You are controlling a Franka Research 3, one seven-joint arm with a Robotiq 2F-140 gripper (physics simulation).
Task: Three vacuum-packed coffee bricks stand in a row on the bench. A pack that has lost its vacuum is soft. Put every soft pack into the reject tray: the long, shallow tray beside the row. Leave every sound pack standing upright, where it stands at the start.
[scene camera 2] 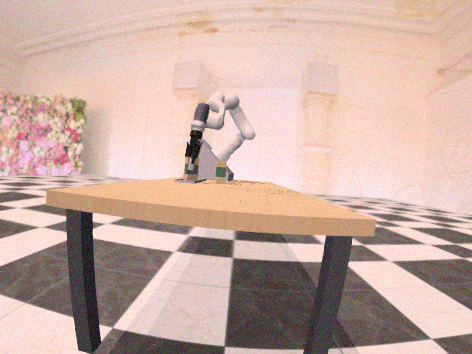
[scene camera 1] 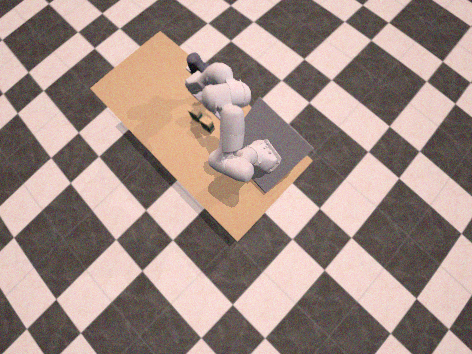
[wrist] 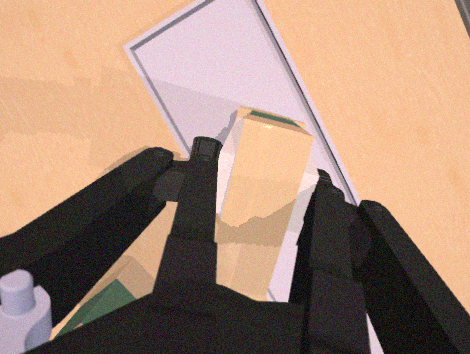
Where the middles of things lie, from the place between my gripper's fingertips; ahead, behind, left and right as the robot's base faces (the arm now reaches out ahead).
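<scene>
I look at the shallow reject tray (wrist: pixel 205 67) and find that my hand is 1 cm to the right of it, 9 cm past it and 8 cm above it.
</scene>
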